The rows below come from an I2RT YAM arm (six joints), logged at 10 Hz.
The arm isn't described. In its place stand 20 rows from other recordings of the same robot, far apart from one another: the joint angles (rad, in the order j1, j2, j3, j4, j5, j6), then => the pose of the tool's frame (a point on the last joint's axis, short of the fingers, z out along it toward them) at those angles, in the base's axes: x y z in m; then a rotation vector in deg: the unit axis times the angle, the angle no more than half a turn.
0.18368, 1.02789, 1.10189, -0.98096, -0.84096, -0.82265 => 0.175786 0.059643 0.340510 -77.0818 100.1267 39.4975
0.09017, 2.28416, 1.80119, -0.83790, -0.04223, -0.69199 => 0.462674 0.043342 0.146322 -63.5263 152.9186 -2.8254
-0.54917, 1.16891, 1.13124, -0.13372, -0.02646, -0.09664 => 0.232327 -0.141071 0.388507 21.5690 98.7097 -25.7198
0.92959, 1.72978, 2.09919, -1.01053, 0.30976, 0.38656 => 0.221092 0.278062 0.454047 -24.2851 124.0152 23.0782
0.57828, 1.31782, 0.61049, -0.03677, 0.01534, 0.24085 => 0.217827 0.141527 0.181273 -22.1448 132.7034 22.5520
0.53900, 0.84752, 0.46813, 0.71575, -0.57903, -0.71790 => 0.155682 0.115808 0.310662 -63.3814 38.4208 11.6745
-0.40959, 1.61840, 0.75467, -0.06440, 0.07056, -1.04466 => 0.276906 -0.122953 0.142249 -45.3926 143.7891 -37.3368
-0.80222, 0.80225, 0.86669, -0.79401, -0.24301, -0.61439 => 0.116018 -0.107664 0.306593 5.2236 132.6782 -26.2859
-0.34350, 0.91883, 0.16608, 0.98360, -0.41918, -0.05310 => 0.177501 -0.048100 0.224020 -9.1083 77.4136 -3.0210
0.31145, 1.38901, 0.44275, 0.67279, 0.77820, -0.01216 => 0.255020 0.055844 0.182650 14.2785 101.6525 -28.6622
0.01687, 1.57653, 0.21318, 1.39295, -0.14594, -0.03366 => 0.239739 0.009223 0.153340 -8.8591 87.9244 5.6793
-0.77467, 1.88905, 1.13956, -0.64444, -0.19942, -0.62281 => 0.249339 -0.234177 0.134061 11.0503 164.5352 3.2260
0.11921, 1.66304, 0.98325, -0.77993, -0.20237, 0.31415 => 0.281771 0.040957 0.160825 16.0675 174.4871 19.4690
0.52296, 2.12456, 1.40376, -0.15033, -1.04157, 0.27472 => 0.367338 0.247241 0.151063 -45.9506 133.9707 92.9186
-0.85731, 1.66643, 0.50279, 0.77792, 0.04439, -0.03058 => 0.194387 -0.226981 0.133863 47.8101 104.7145 -35.5896
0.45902, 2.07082, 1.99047, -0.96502, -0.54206, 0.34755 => 0.393499 0.214966 0.294921 -20.2002 154.1228 55.9760
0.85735, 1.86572, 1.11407, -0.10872, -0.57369, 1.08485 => 0.236994 0.303335 0.163875 -0.7605 -159.7234 -75.0548
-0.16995, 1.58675, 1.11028, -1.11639, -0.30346, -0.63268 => 0.265012 -0.034684 0.210470 -39.2894 168.0444 25.0349
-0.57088, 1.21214, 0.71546, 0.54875, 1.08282, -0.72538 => 0.203365 -0.167974 0.301429 50.2202 94.7360 -101.0289
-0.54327, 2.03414, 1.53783, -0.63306, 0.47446, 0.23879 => 0.357240 -0.234731 0.190224 66.3875 139.1246 -42.0237
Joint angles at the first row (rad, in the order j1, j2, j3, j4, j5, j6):
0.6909, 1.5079, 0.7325, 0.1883, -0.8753, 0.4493
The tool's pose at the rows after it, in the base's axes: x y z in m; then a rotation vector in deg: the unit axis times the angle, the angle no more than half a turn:
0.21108 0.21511 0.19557 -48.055 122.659 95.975
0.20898 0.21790 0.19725 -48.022 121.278 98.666
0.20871 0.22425 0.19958 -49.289 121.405 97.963
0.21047 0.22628 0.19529 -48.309 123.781 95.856
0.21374 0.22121 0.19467 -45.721 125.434 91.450
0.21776 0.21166 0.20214 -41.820 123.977 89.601
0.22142 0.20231 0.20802 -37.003 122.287 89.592
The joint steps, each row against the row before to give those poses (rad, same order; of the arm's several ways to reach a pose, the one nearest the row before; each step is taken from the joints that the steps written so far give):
0.0086, 0.0029, -0.0351, 0.1359, -0.0625, 0.0940
0.0103, 0.0026, -0.0100, 0.0608, -0.0186, 0.0472
0.0172, 0.0092, 0.0252, -0.0279, 0.0127, -0.0169
0.0032, 0.0158, 0.0130, -0.0383, 0.0295, -0.0162
-0.0154, -0.0113, 0.0020, -0.0443, 0.0551, -0.0253
-0.0301, -0.0363, -0.0134, 0.0184, 0.0309, 0.0211
-0.0305, -0.0289, -0.0222, 0.0538, 0.0177, 0.0544

